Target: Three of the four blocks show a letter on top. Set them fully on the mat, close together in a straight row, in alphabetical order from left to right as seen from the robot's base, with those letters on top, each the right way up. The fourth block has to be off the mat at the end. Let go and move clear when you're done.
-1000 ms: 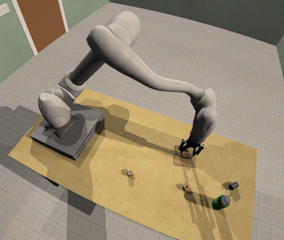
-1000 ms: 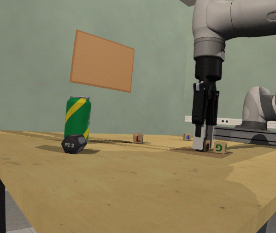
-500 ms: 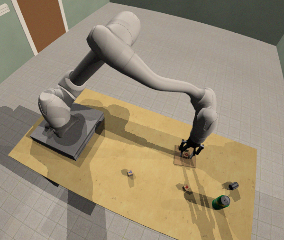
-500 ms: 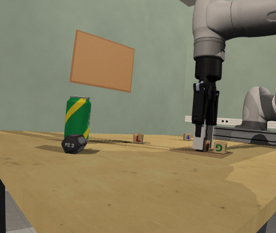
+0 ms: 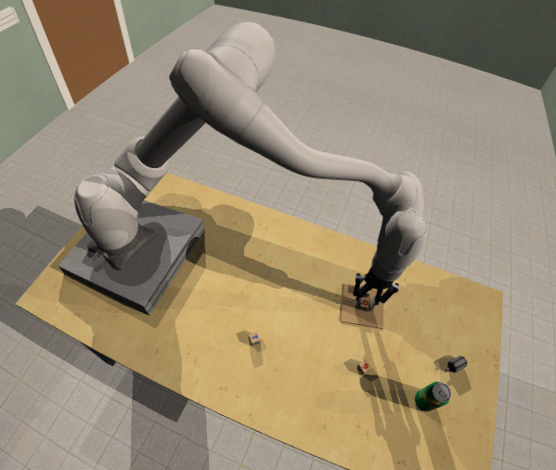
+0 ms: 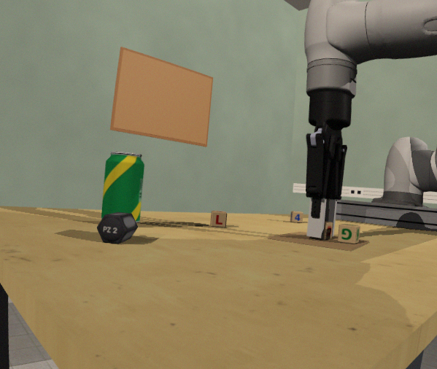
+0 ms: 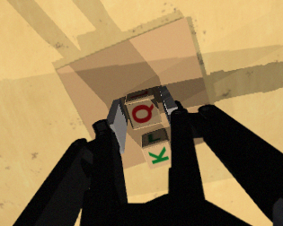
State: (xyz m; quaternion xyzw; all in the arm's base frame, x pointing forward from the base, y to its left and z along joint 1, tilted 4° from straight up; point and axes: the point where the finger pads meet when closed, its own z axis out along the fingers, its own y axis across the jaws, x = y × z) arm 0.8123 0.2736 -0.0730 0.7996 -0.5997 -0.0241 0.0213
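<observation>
Now: the brown mat 40 mm below my hand. Also, from my hand: yellow can 300 mm ahead, 180 mm to the right, 20 mm above; T block 240 mm behind, 290 mm to the right, 20 mm below.
</observation>
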